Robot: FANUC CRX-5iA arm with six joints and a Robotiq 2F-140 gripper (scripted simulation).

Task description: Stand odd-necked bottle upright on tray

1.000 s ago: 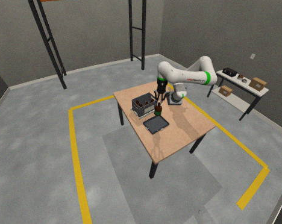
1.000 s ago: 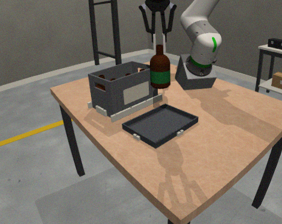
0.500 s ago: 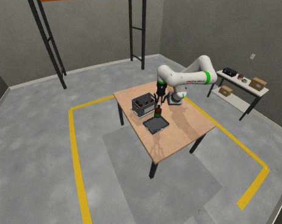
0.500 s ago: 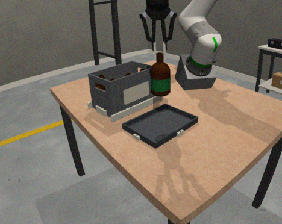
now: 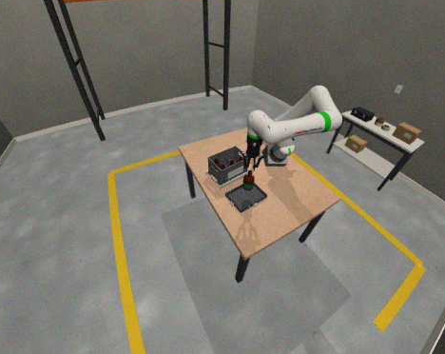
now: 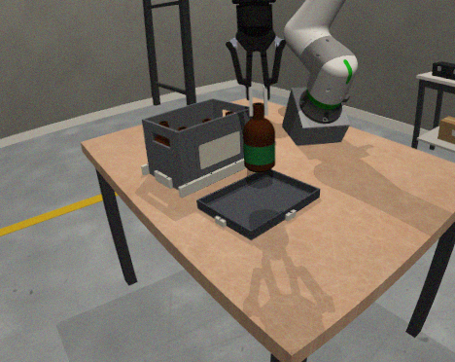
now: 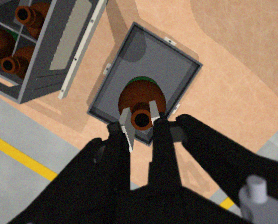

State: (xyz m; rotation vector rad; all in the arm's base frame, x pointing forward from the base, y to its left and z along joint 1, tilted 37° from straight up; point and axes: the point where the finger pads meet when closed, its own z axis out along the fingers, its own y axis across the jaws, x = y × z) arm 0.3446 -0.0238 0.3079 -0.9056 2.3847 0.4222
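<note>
The bottle lies 90 mm below my hand. Round my hand: dark tray 250 mm below; dark grey crate 270 mm to the right, 180 mm below, 20 mm behind.
</note>
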